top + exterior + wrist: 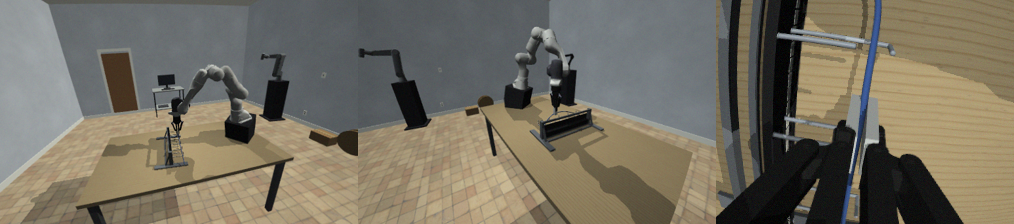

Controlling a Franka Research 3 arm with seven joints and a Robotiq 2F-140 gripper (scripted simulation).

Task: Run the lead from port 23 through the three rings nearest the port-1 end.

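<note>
My hand is 10 cm short of the rack, 6 cm to the right of it and 8 cm above it.
</note>
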